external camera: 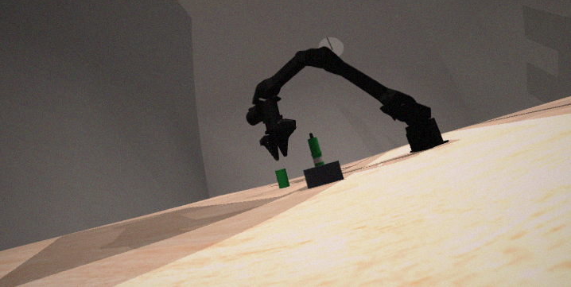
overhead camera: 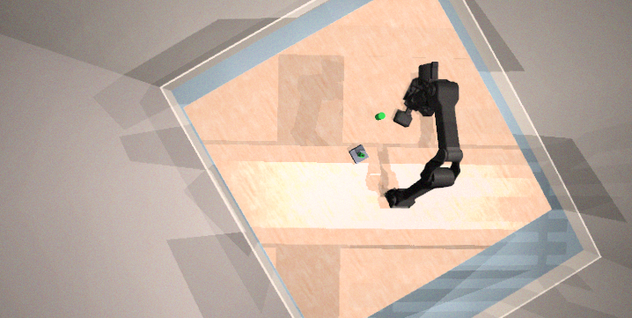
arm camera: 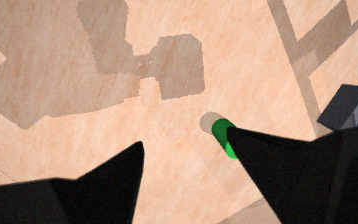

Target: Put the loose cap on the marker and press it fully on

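Now: the green cap 70 mm to the left of my gripper tip and 60 mm below it. Round my gripper tip: dark holder block (240 mm to the left, 100 mm behind, 70 mm below); then green marker (240 mm to the left, 100 mm behind, 10 mm below).
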